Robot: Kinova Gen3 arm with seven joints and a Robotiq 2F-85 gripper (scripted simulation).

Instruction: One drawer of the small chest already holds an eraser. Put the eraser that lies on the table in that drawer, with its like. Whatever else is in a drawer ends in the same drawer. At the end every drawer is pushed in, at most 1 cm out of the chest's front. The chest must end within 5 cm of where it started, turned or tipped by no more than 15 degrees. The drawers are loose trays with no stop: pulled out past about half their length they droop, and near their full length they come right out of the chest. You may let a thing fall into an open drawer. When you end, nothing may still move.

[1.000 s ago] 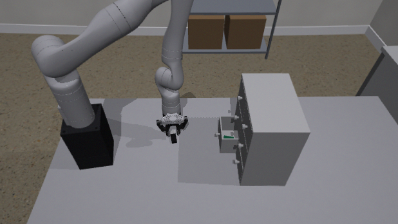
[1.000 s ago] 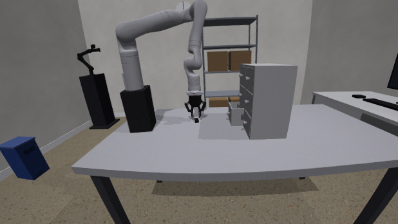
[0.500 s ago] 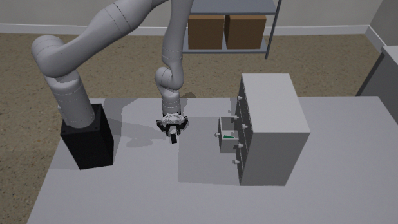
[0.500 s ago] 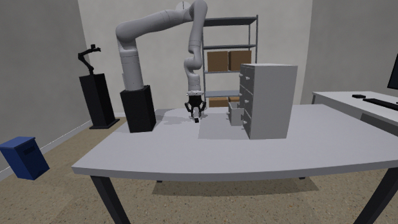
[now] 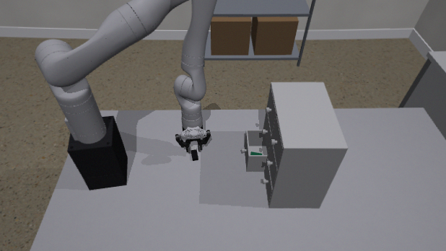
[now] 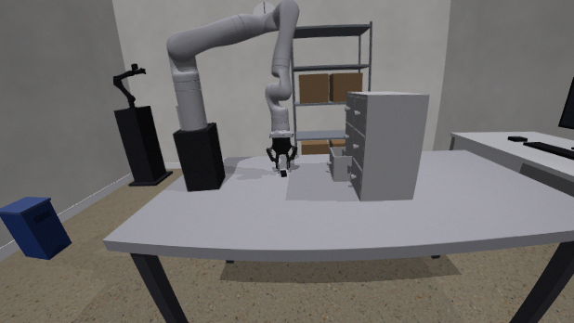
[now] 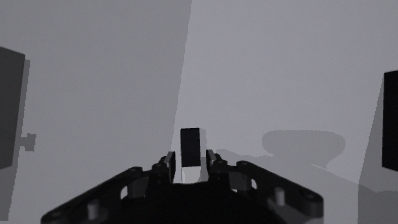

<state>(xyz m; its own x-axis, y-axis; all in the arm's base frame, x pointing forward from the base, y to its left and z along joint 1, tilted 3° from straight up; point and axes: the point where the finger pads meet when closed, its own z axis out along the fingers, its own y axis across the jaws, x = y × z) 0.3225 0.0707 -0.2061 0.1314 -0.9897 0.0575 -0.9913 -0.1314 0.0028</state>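
Now: hand 30 mm above the black-and-white eraser and 10 mm to the right of it. Also, from my hand: green eraser 260 mm ahead, 40 mm to the right, 20 mm below; then red thing 300 mm ahead, 190 mm to the right, 30 mm below.
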